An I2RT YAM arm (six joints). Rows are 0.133 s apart.
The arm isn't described. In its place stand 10 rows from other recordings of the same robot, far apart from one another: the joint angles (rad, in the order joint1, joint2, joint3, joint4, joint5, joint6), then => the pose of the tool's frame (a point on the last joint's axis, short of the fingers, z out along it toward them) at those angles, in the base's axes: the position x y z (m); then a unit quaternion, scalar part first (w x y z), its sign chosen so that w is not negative.
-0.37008 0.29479 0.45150 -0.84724 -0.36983 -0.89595 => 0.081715 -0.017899 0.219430 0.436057 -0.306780 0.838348 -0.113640
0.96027 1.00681 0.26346 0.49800 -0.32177 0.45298 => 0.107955 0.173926 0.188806 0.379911 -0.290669 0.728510 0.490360
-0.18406 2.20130 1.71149 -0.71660 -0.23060 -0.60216 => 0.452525 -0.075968 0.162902 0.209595 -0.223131 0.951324 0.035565
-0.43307 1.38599 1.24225 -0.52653 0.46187 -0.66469 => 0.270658 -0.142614 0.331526 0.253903 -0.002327 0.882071 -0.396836
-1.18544 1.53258 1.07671 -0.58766 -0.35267 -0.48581 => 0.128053 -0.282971 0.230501 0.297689 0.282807 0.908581 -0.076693
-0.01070 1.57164 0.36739 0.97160 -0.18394 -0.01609 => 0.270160 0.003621 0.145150 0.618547 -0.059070 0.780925 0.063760
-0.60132 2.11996 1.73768 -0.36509 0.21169 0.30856 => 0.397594 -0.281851 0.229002 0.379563 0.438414 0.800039 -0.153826
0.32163 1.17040 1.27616 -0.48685 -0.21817 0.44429 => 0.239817 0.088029 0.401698 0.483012 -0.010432 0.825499 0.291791
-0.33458 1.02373 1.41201 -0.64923 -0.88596 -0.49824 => 0.179042 -0.033052 0.462360 0.640783 -0.318776 0.692806 0.088309
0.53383 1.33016 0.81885 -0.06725 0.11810 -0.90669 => 0.253216 0.144797 0.242542 0.457332 -0.557933 0.678392 -0.139078
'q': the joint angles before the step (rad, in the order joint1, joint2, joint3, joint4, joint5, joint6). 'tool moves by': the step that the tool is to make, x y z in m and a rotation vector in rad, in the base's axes. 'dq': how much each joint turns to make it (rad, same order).
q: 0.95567, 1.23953, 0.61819, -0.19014, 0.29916, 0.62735
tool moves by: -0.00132, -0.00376, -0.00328, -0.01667, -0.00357, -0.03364
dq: -0.00002, -0.00623, -0.01377, -0.00923, 0.03210, 0.01685
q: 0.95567, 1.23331, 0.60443, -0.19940, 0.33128, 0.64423
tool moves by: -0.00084, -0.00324, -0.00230, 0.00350, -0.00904, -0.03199
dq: -0.00153, -0.00913, -0.01688, 0.00910, 0.02456, 0.01997
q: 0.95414, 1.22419, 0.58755, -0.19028, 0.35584, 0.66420
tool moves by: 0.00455, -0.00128, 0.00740, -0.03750, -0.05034, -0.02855
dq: -0.01068, -0.00472, 0.02291, -0.01676, 0.05813, -0.03200
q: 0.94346, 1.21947, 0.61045, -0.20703, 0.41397, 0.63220
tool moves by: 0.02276, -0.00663, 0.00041, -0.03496, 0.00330, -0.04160
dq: -0.09324, 0.04742, 0.03531, 0.00445, -0.02117, -0.05531
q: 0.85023, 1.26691, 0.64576, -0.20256, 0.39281, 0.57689
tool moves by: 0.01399, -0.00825, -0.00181, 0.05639, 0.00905, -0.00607
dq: -0.07398, 0.01087, -0.01066, 0.06270, -0.07976, -0.01850
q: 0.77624, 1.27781, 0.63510, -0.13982, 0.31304, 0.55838
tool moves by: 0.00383, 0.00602, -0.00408, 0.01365, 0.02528, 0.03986
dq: -0.00005, 0.03822, 0.01213, 0.02023, -0.04763, -0.00919
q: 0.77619, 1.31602, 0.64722, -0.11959, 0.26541, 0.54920
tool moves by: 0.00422, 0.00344, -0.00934, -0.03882, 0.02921, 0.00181
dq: -0.00151, 0.05223, 0.01239, -0.00617, 0.00299, -0.00769
